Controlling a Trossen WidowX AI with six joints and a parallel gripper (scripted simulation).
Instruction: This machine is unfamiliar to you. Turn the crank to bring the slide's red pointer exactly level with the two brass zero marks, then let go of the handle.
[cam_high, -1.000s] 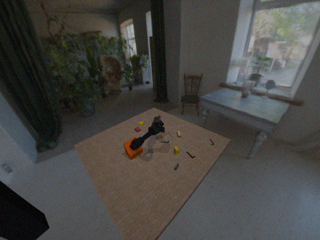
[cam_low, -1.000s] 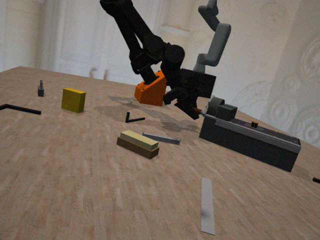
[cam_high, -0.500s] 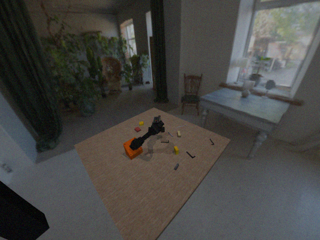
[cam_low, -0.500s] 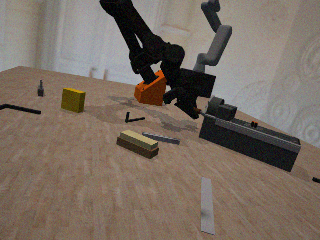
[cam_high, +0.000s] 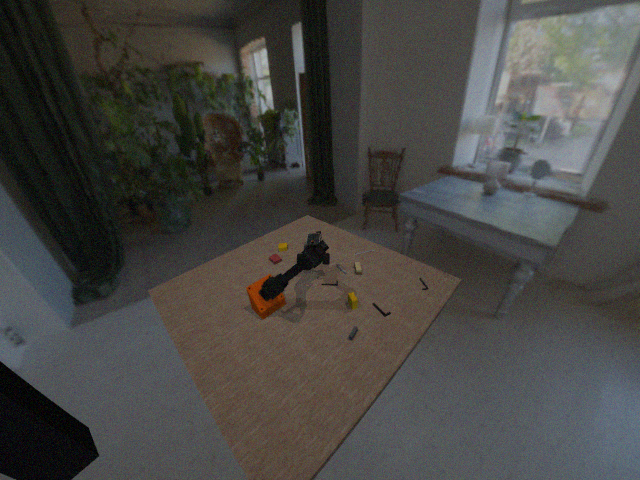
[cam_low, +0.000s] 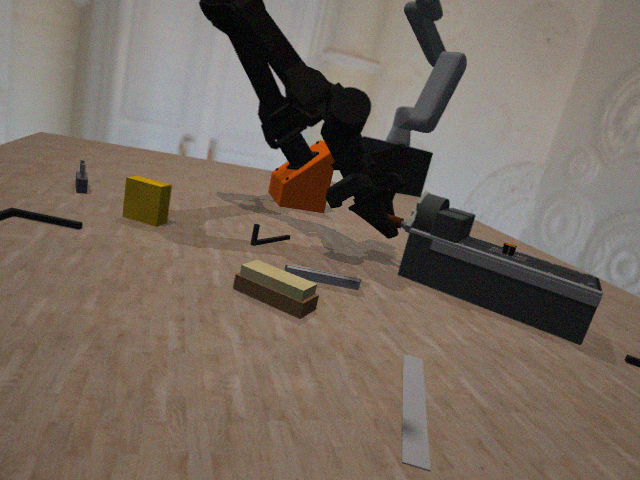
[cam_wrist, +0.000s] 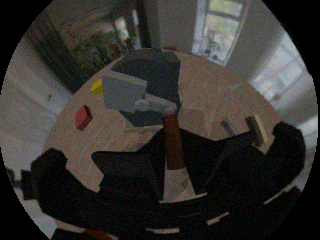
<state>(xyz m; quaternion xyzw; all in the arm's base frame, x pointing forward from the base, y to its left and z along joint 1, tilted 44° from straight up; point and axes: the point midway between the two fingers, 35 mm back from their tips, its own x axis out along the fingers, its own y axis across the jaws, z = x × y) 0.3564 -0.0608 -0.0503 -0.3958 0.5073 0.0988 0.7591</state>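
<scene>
The red pointer is 120 mm ahead of my gripper tip, 110 mm to the left of it and 30 mm above it. Also, from my gripper tip: tan-and-brown block 120 mm ahead, 230 mm to the right, 30 mm below; brown crank handle 10 mm behind, 10 mm to the right, 20 mm above; grey bar 70 mm ahead, 150 mm to the right, 40 mm below.
</scene>
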